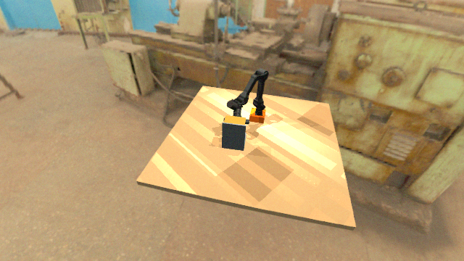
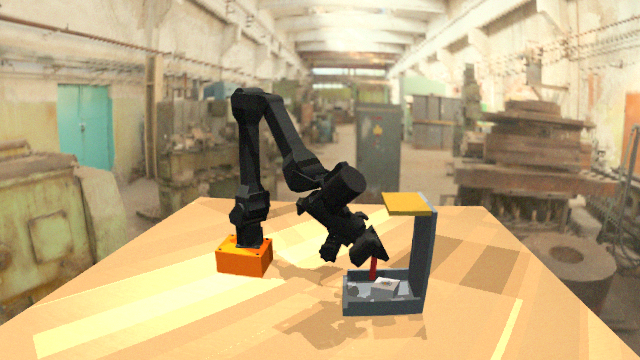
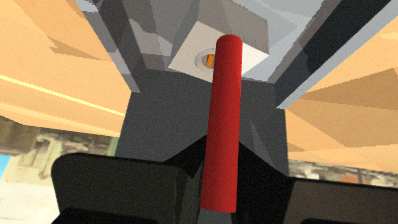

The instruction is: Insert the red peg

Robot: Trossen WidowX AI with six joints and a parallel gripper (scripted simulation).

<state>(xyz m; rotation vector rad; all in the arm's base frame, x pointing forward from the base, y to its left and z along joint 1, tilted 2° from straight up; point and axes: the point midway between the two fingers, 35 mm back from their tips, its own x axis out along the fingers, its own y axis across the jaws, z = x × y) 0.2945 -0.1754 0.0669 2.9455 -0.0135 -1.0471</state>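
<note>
My gripper tip is 70 mm short of the box back wall, 20 mm below it and 10 mm to the left of it. The rest, counted from my gripper tip: yellow roof: 130 mm above, 30 mm ahead, 10 mm to the right; then red peg: 30 mm behind, 10 mm below.
</note>
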